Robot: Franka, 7 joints.
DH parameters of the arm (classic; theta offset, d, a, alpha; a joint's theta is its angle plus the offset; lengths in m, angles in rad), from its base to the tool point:
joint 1: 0 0.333 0 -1.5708
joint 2: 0 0 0 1.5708
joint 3: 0 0.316 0.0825 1.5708
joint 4: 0 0 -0.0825 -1.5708
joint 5: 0 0.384 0 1.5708
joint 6: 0 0 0.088 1.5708
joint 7: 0 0.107 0 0
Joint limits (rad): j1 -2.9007..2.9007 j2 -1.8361..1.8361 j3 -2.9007..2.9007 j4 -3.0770..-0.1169 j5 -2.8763..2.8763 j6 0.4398..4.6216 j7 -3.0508..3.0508
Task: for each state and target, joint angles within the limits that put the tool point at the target. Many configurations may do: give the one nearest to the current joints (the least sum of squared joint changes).
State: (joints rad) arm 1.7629 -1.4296 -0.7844 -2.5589 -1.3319 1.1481 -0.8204
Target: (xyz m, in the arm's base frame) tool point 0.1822 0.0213 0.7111
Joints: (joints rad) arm 1.7122 -1.5180 -0.1443 -2.4293 -1.3182 1.2054 -0.8204
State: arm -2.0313 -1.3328 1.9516 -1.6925 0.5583 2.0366 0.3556
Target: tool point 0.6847 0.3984 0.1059
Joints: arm -2.0832 -1.5703 2.0740 -0.9419 0.5752 2.3782 0.3556
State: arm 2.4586 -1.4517 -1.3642 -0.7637 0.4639 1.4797 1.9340
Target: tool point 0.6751 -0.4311 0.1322
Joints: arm 2.1988 -1.8361 -1.6684 -0.4605 0.4236 1.8937 1.9340
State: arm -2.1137 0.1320 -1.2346 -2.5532 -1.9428 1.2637 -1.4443
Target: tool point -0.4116 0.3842 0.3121
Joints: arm -2.7503 0.6683 -1.0421 -2.2323 -2.0971 1.6207 -1.4443
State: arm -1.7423 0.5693 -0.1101 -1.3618 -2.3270 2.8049 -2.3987
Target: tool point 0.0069 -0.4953 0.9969
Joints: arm -1.6080 0.0961 0.0086 -0.8448 -2.2939 2.6631 -2.3987
